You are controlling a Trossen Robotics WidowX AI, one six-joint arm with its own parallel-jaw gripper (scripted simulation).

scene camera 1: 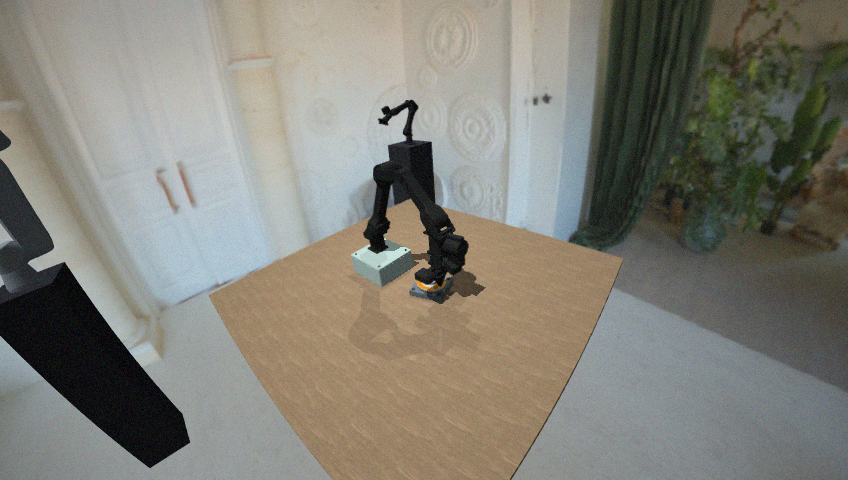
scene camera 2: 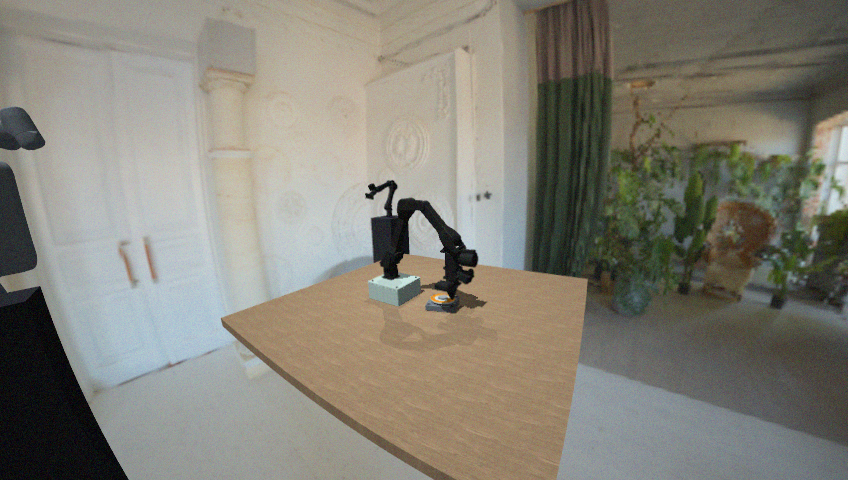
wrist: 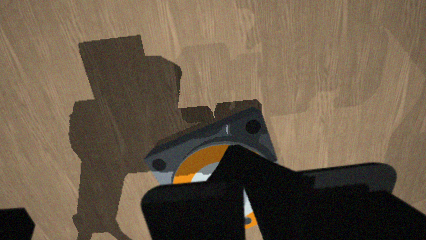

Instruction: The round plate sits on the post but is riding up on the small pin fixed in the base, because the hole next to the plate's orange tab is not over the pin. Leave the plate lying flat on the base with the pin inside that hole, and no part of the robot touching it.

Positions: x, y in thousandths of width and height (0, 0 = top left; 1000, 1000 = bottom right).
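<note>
Round plate (wrist: 466, 690), in sight. My gripper (scene camera 1: 519, 597), (scene camera 2: 534, 624), (wrist: 548, 627), visible.
</note>
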